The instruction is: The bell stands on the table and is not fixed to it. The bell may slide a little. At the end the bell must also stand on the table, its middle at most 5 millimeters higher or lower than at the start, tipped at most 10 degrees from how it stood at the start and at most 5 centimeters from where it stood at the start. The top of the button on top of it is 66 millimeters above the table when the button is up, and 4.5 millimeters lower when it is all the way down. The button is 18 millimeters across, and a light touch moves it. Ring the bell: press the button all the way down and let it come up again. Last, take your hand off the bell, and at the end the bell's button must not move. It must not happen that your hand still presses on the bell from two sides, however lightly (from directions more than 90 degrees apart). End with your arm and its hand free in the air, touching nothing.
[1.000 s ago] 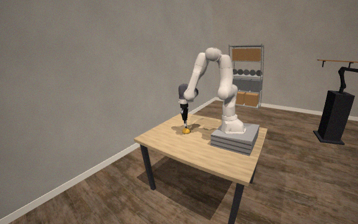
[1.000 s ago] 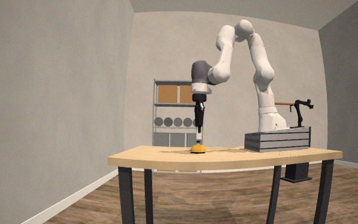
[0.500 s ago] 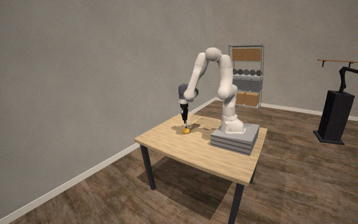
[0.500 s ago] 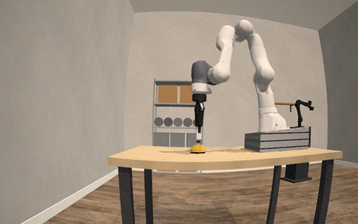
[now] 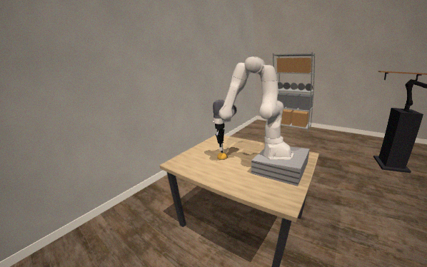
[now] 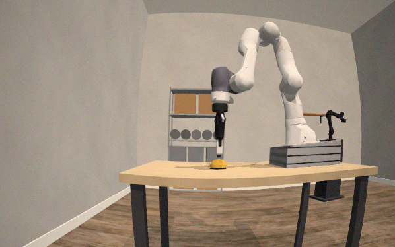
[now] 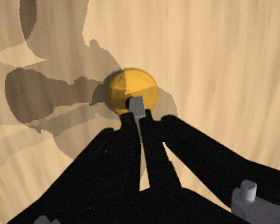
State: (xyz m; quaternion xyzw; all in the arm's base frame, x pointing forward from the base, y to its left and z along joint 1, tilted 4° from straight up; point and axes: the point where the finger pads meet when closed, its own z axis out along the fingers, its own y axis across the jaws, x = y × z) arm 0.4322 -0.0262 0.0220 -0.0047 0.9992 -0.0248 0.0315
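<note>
My gripper is now 50 mm above the button and 10 mm to the left of it. From my hand the other things lie so: yellow dome bell: 70 mm below, 10 mm to the right.
</note>
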